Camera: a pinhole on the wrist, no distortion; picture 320 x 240 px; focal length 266.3 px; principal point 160.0 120.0 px. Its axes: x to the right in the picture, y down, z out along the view. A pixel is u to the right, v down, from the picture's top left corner.
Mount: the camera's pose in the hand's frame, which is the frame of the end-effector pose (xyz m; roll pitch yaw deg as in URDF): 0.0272 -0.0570 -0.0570 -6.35 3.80 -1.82
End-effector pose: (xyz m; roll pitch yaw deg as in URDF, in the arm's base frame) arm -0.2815 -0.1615 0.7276 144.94 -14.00 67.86
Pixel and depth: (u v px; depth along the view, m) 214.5 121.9 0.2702
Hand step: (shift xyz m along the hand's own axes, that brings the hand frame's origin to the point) 0.1011 -0.0275 0.2071
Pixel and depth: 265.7 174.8 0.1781
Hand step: 0.1109 -0.0035 0.1109
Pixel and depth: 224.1 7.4 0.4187
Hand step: 0.1525 -0.1907 0.3711
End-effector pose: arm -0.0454 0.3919 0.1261 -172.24 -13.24 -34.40
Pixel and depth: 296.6 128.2 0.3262
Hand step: 0.2169 -0.0169 0.2543
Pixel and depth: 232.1 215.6 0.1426
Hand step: 0.0768 0.0081 0.0762
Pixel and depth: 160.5 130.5 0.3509
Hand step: 0.0525 -0.0052 0.2894
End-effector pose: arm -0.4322 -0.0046 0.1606 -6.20 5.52 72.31
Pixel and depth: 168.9 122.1 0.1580
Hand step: 0.0435 -0.0388 0.0992
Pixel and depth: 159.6 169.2 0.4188
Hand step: 0.0575 0.0653 0.3498
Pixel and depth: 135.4 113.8 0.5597
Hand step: 0.0141 -0.0076 0.5029
